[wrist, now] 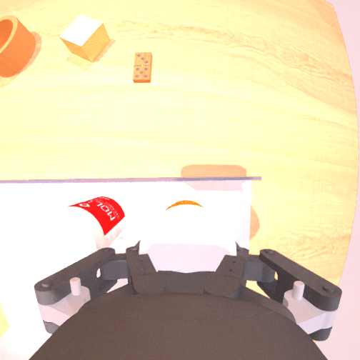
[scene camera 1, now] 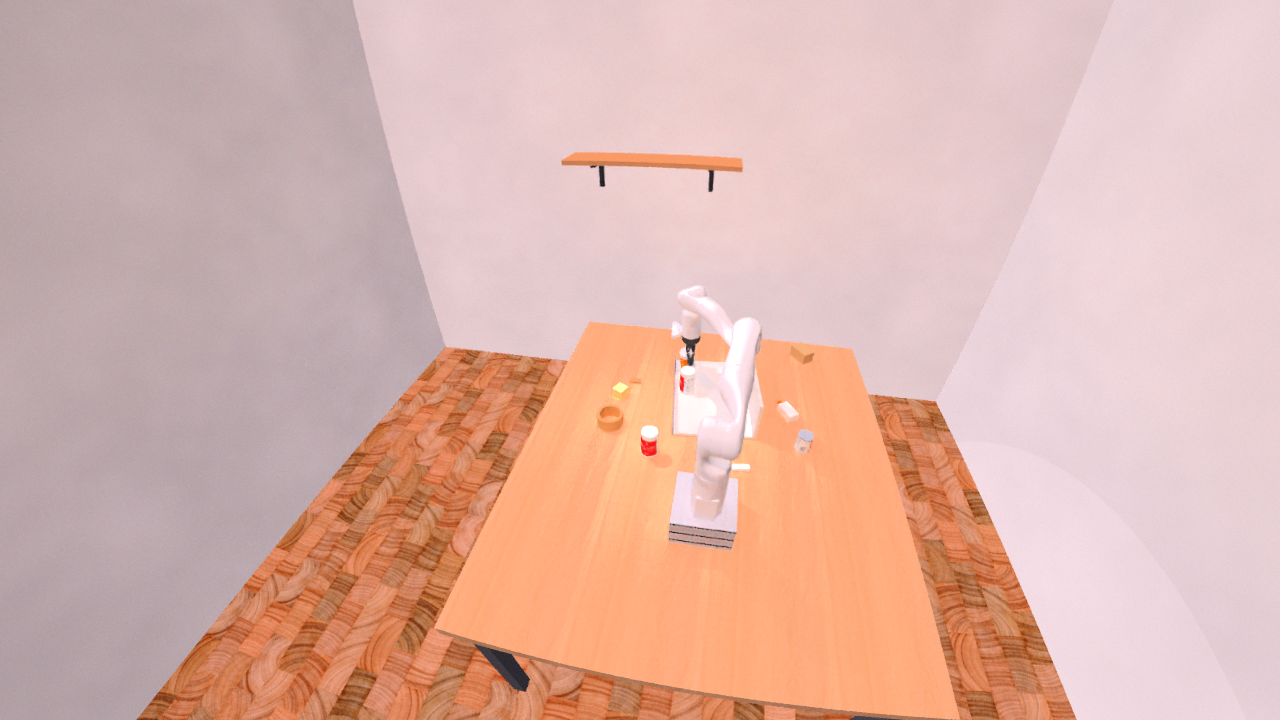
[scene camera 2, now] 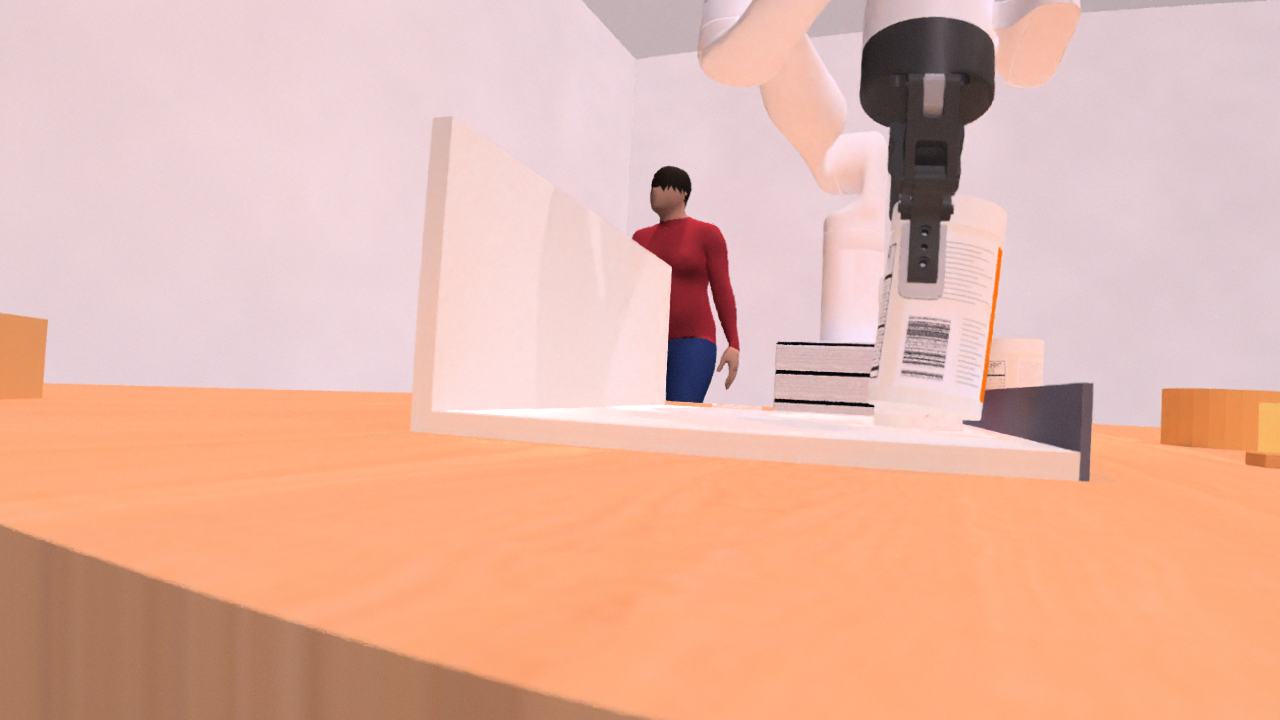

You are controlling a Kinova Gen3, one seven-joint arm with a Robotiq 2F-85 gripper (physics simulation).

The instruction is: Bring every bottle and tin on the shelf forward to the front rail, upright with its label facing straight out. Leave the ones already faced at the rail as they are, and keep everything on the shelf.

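My gripper is shut on a white bottle with an orange label. The bottle leans slightly, its base very low over the white shelf near the dark front rail. Its orange side is turned toward the rail. I cannot tell whether its base touches the shelf. A white bottle with a red label is on the shelf beside it, near the rail; scene camera 2 does not show it clearly. Glare hides much of the shelf in the wrist view.
The shelf's tall back panel stands opposite the rail. Outside the rail are a wooden bowl, yellow cube, domino and red-labelled jar. A tin and white block lie beyond the panel.
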